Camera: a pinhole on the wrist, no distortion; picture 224 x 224 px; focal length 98.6 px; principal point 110.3 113.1 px. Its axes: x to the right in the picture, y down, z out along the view. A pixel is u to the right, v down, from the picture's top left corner.
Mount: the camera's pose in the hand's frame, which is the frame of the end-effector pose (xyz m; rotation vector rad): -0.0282 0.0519 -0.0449 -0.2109 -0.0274 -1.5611
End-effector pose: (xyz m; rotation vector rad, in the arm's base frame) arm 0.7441 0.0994 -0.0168 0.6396 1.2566 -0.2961
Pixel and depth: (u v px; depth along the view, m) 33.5 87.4 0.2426
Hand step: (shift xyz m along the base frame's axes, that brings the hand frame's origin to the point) 0.2646 0.1069 0.1687
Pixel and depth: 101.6 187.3 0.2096
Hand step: 0.2104 0.0171 -0.0920
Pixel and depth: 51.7 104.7 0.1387
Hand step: 0.1390 0.0711 0.0808
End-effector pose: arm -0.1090 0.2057 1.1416 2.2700 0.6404 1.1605
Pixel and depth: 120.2 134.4 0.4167
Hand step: 0.3705 -0.0685 -0.0713
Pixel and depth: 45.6 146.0 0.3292
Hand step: 0.3106 -0.2202 0.1477
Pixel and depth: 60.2 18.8 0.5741
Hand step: 0.2570 -0.7582 -0.3079
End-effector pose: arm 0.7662 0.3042 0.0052 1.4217 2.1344 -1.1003
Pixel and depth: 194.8 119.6 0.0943
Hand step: -0.0154 -0.0538 -0.0255
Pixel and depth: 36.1 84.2 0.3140
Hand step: 0.3045 -0.1697 -0.2322
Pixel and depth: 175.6 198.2 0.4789
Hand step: -0.4166 -0.0861 -0.4810
